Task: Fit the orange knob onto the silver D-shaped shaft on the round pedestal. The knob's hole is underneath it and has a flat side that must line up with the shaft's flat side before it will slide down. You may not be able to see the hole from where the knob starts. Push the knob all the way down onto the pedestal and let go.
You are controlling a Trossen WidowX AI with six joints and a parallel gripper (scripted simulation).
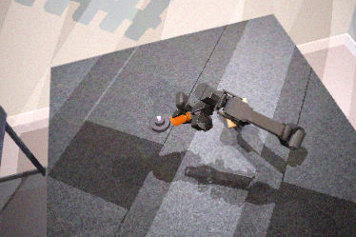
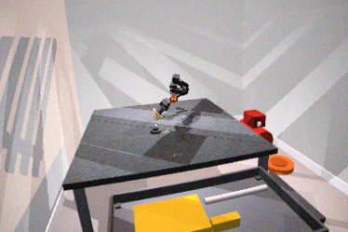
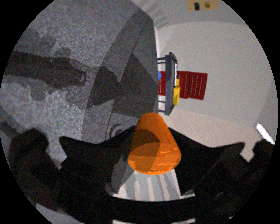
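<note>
Now: gripper tip 3 cm past the orange knob, 2 cm below it and 1 cm to the right of it. Round my gripper tip: dark round pedestal 19 cm below, 17 cm to the right, 6 cm ahead.
</note>
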